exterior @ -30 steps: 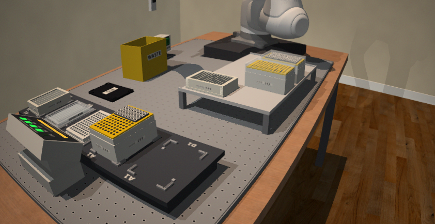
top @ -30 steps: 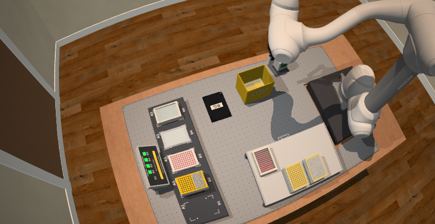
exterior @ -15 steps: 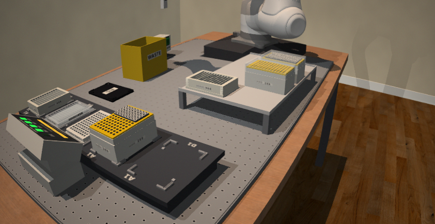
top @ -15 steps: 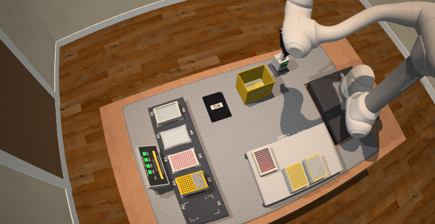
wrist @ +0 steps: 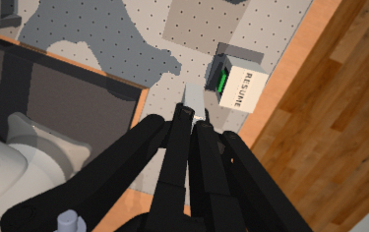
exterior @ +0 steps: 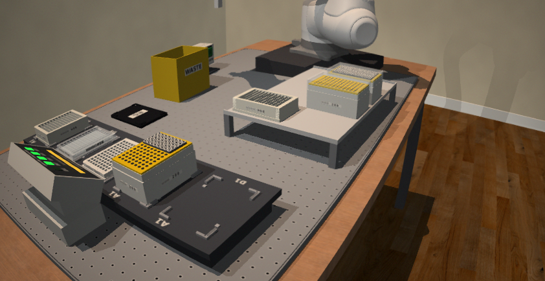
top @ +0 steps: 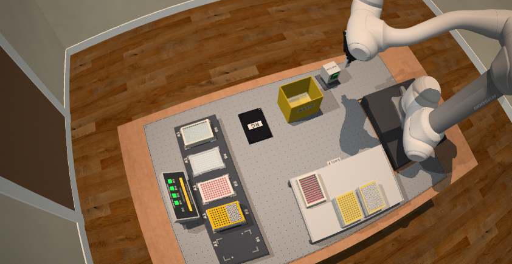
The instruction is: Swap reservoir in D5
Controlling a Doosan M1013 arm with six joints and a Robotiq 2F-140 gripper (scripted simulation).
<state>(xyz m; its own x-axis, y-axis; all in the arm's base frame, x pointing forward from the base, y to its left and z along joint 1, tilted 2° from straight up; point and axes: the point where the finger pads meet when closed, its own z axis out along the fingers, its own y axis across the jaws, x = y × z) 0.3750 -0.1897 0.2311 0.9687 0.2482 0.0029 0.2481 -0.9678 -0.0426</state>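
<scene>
Right now the resume key box is 22 cm below my hand, 7 cm to the right of it and 1 cm behind it. Also, from my hand: waste bin: 24 cm below, 19 cm ahead, 2 cm to the left; black RG nest: 40 cm ahead, 28 cm below, 6 cm to the left; shelf label: 31 cm to the left, 28 cm below, 11 cm ahead.
</scene>
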